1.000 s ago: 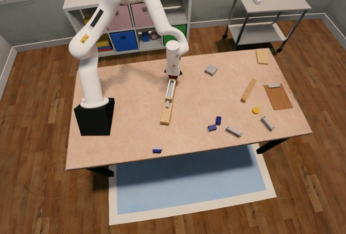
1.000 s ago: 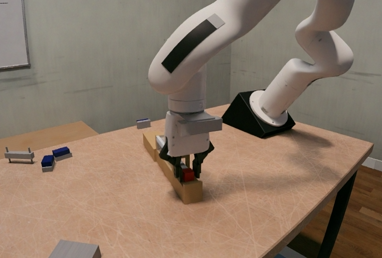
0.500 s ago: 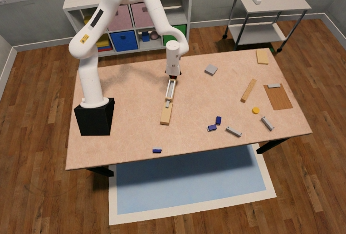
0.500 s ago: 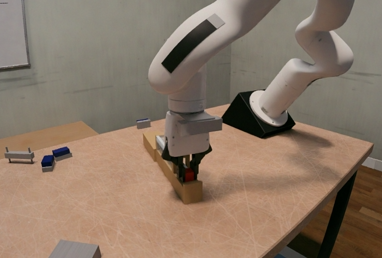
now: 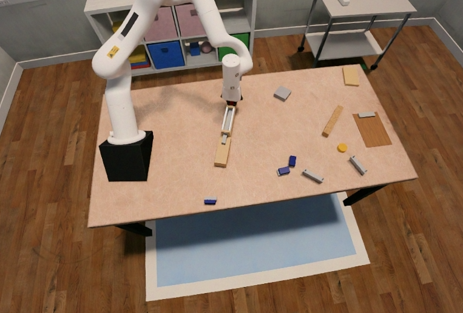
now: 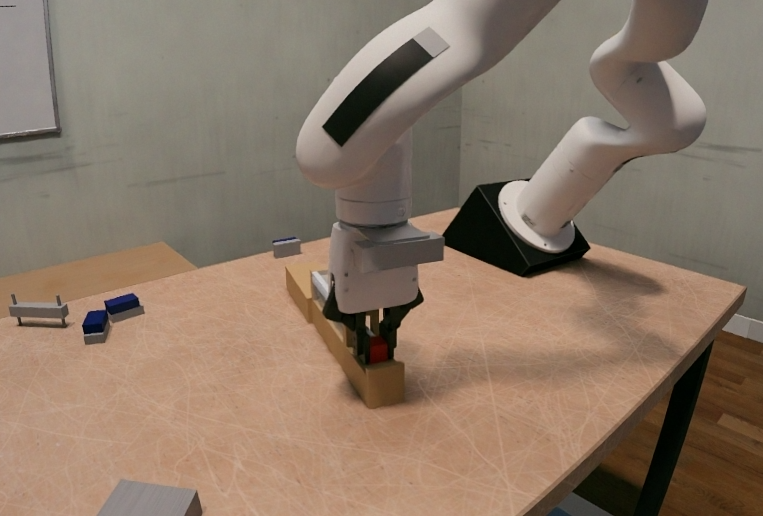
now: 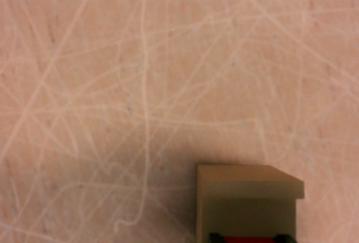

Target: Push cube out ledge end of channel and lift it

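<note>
The wooden channel lies 120 mm to the right of my hand, 50 mm behind it and 10 mm below it. Also, from my hand: grey block: 330 mm ahead, 50 mm below, 40 mm to the left; then pale grey bar: 190 mm to the right, 80 mm behind, 10 mm below; then red cube: 10 mm below.
</note>
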